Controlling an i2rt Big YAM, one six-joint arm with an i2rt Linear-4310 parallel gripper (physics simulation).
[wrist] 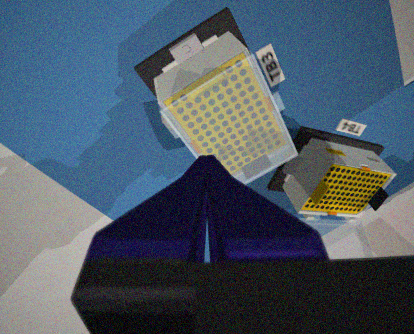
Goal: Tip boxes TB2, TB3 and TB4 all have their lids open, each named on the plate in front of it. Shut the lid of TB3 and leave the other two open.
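Places are measured from the arm's base along level axes (x right, y ahead, z up), in centimetres.
Pixels of known places: gripper, between the fingertips: (pixel 206 167).
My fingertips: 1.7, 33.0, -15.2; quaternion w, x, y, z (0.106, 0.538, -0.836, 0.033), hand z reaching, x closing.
Behind a point stands the place of what it marks, as x, y, z.
Tip box TB3 (pixel 207 65) {-0.2, 30.4, -29.2}, a grey box on a dark base, is at upper centre in the wrist view. Its clear lid (pixel 257 167) {-10.9, 30.3, -26.5} lies over the whole yellow hole grid and looks shut; a small gap cannot be ruled out. The TB3 plate (pixel 270 65) {-5.6, 24.1, -34.1} is beside it. Tip box TB4 (pixel 312 160) {-18.7, 23.3, -31.1} is at the right, with its plate (pixel 351 126) {-19.3, 16.0, -34.0}. Its yellow grid is uncovered, and its lid (pixel 327 219) {-27.0, 24.4, -27.5} shows nearly edge-on beyond the grid, open. TB2 does not show. My gripper (pixel 206 167) {1.7, 33.0, -15.2} is shut and empty, its tips overlapping the lower-left edge of TB3's lid; contact cannot be told.
The boxes stand on a blue surface (pixel 75 65) {4.0, 41.2, -34.3} crossed by darker shadows. Pale areas lie beyond its edges at the lower left, lower right and upper right. TB4 stands close to TB3's lower right corner. A small black block (pixel 378 199) {-28.2, 16.6, -27.5} shows at TB4's right side.
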